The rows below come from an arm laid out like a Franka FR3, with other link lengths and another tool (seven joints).
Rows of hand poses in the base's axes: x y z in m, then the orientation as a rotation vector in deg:
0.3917, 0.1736, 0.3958, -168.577, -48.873, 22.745
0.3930, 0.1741, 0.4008, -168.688, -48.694, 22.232
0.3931, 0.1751, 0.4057, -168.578, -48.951, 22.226
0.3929, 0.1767, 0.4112, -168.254, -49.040, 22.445
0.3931, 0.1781, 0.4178, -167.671, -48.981, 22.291
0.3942, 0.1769, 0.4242, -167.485, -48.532, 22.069
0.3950, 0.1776, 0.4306, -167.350, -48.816, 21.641
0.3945, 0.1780, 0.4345, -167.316, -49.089, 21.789
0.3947, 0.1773, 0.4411, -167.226, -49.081, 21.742
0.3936, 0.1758, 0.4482, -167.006, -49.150, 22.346
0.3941, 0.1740, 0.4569, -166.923, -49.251, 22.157
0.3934, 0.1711, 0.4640, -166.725, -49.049, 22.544
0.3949, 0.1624, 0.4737, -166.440, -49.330, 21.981
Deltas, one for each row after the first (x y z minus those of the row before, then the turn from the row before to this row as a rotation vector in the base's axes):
0.0013, 0.0005, 0.0050, 0.083, -0.320, -0.140
0.0001, 0.0010, 0.0049, 0.056, 0.010, 0.174
-0.0002, 0.0016, 0.0055, 0.214, 0.230, 0.085
0.0002, 0.0014, 0.0066, 0.586, 0.115, -0.008
0.0011, -0.0012, 0.0064, 0.314, -0.023, -0.290
0.0008, 0.0007, 0.0064, 0.199, -0.234, 0.178
-0.0005, 0.0004, 0.0039, -0.062, 0.071, 0.187
0.0002, -0.0007, 0.0066, 0.097, 0.004, -0.001
-0.0011, -0.0015, 0.0071, 0.007, 0.422, 0.084
0.0005, -0.0018, 0.0087, 0.114, -0.093, 0.064
-0.0007, -0.0029, 0.0071, 0.099, 0.315, -0.103
0.0015, -0.0087, 0.0097, 0.378, -0.262, 0.179

